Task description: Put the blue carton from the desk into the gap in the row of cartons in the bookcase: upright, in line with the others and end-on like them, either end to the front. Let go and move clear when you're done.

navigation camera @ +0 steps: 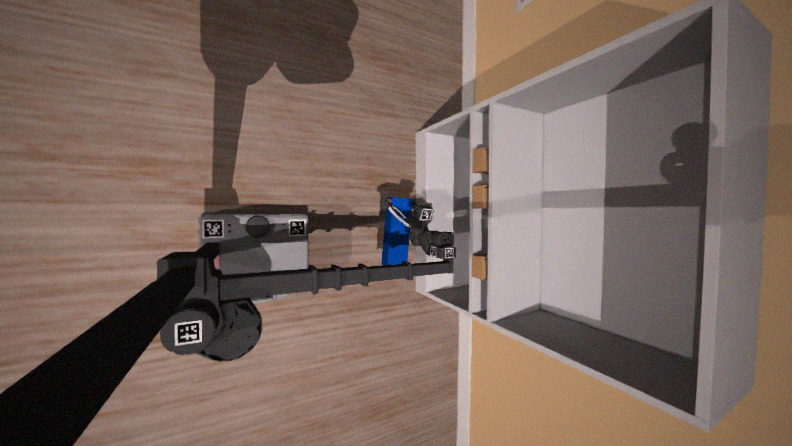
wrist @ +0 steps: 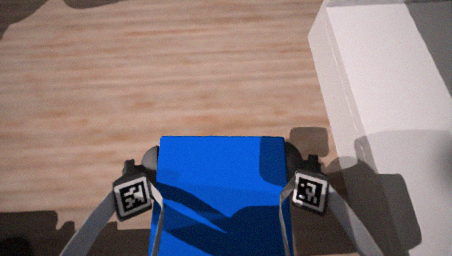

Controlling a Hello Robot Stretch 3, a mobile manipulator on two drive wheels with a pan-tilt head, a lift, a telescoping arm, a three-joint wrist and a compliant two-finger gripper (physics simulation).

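The blue carton (navigation camera: 395,238) (wrist: 220,155) is between the fingers of my gripper (navigation camera: 401,204) (wrist: 222,161), with a finger against each side. In the navigation view it is in front of the low end of the bookcase (navigation camera: 515,138), outside it, its long side running across the bookcase's width; the arm borders one end. Tan cartons (navigation camera: 479,160) (navigation camera: 479,196) (navigation camera: 479,267) stand in a row in a narrow shelf compartment. The wider gap is between the second and third. Their depth is mostly hidden by the shelf board.
The telescoping arm (navigation camera: 338,278) reaches toward the bookcase beside the robot's base (navigation camera: 285,254). The bookcase's pale lower edge (wrist: 332,85) is right of the carton in the wrist view. The orange wall (navigation camera: 515,382) stands behind the bookcase, and the wooden floor (navigation camera: 332,376) lies in front.
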